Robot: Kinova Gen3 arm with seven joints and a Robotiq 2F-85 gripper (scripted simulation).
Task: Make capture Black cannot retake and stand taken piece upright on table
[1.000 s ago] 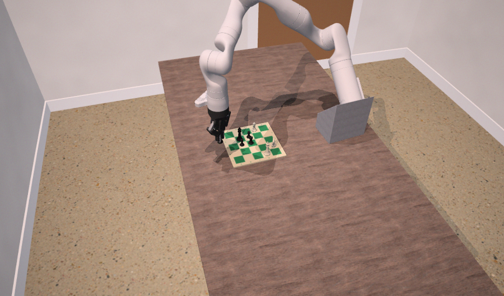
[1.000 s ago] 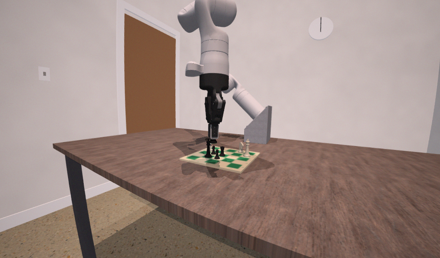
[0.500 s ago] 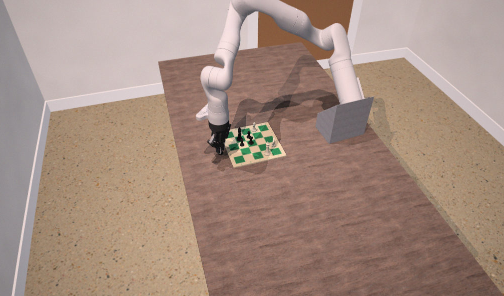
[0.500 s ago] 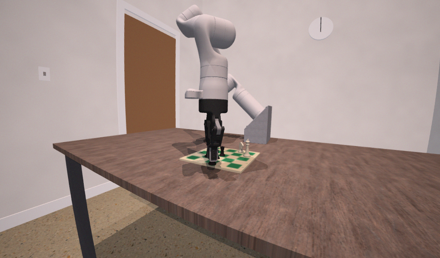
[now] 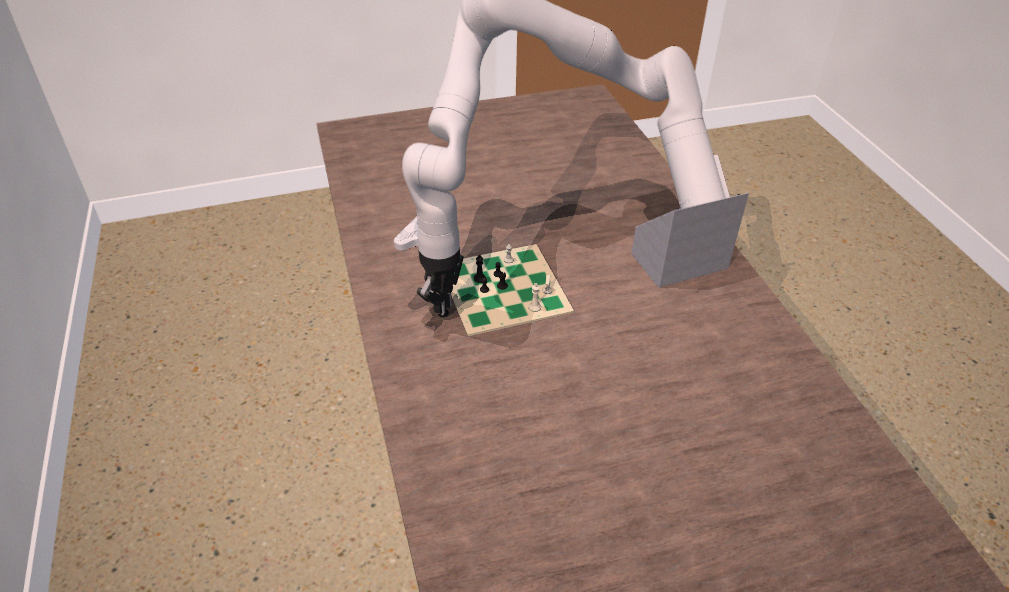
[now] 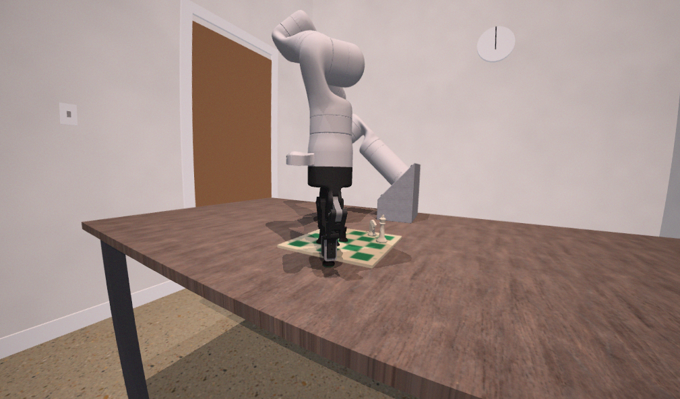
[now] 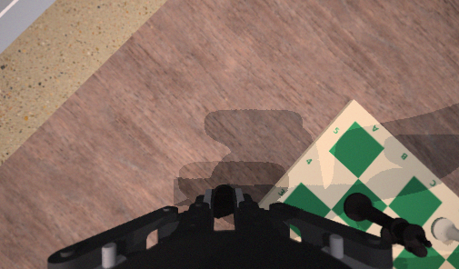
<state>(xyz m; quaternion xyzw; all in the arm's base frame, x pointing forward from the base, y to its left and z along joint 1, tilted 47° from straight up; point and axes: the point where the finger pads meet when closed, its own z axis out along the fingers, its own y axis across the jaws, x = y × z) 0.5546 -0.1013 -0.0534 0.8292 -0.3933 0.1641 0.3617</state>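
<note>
My hand is 100 mm past the black king and 70 mm to the left of it. The rest, counted from my hand: cream chessboard (140 mm behind, 30 mm to the right, 30 mm below); white pawn (180 mm behind, 100 mm to the right, 10 mm below).
</note>
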